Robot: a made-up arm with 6 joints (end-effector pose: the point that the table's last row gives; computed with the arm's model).
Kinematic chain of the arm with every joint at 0, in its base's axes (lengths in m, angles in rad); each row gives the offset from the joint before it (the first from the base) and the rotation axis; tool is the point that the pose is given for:
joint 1: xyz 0 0 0.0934 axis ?
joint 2: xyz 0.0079 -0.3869 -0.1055 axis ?
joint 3: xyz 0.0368 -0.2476 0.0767 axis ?
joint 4: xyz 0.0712 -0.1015 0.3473 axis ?
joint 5: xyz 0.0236 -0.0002 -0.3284 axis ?
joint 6: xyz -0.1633 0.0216 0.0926 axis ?
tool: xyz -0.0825 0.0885 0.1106
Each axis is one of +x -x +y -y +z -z.
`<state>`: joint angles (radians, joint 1 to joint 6).
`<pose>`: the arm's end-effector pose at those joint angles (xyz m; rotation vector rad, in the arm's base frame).
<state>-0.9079 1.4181 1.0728 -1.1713 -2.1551 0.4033</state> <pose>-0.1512 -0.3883 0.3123 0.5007 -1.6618 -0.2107</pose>
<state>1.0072 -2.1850 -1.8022 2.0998 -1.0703 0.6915</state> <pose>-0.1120 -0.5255 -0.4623 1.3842 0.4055 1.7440</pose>
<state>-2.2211 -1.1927 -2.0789 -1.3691 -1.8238 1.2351</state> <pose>-0.3233 0.5980 0.5937 -2.0197 1.5310 0.7445</pose>
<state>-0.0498 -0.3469 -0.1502 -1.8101 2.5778 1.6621</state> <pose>0.1099 -0.4018 0.0953 -0.8542 0.9049 -0.9115</pose>
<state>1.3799 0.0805 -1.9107 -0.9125 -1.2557 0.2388</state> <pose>-0.0789 -0.3981 -0.5282 0.3695 -0.7529 1.2224</pose>
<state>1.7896 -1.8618 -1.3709 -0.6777 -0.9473 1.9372</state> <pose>-0.3600 0.3842 -0.6410 1.1992 -1.6392 0.0428</pose>
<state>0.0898 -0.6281 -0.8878 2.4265 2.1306 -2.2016</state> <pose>-0.1843 -0.6012 0.2985 -0.0919 0.5066 -0.4043</pose>
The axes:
joint 1: +x
joint 2: +y
joint 3: +x
joint 4: -z
joint 5: +y
joint 6: +x

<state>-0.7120 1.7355 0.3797 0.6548 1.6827 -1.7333</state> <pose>0.2797 -0.8147 0.3172 0.6967 2.8234 0.4934</pose>
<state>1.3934 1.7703 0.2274 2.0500 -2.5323 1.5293</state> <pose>-0.2111 -0.0924 -0.6378 0.9257 -0.1575 0.9081</pose>
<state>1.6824 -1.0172 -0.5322 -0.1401 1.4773 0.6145</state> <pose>-0.1073 -0.2992 -0.4668 1.8978 0.7682 -0.1796</pose>
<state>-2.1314 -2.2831 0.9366 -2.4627 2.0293 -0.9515</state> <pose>0.0209 0.1996 0.9773 0.5706 1.2353 0.0572</pose>
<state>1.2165 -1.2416 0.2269 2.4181 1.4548 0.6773</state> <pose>-0.2909 -0.2818 -0.8270 -1.9196 -0.4312 0.2895</pose>
